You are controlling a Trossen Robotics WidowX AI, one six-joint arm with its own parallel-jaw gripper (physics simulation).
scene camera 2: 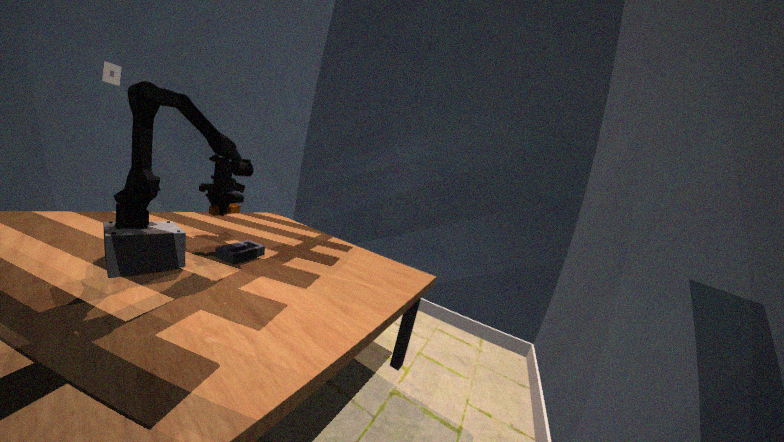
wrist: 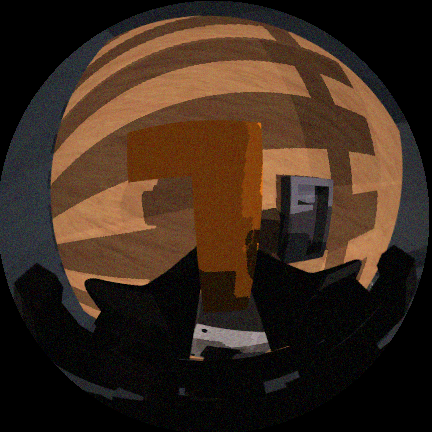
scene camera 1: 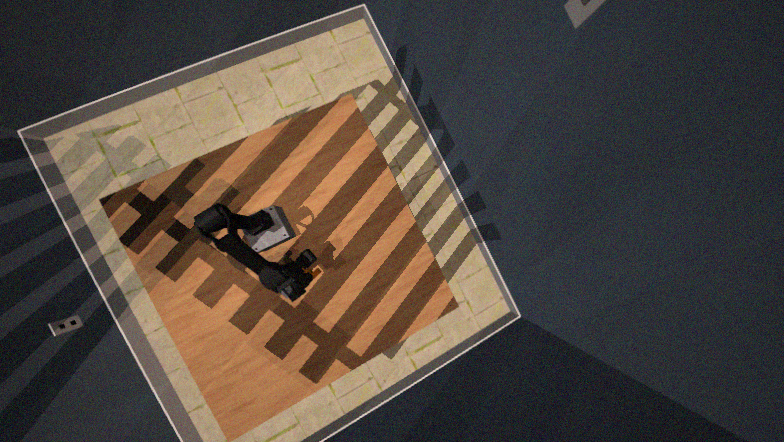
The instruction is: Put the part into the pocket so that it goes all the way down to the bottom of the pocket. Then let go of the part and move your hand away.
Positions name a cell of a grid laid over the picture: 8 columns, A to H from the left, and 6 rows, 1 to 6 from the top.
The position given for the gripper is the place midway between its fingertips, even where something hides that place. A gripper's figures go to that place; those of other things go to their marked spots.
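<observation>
The gripper (scene camera 2: C3) sits 100 cm from the lens. There's also a dark pocket block (scene camera 2: C4), and that one is 84 cm from the lens, so the block is nearer to the lens than the gripper.
</observation>
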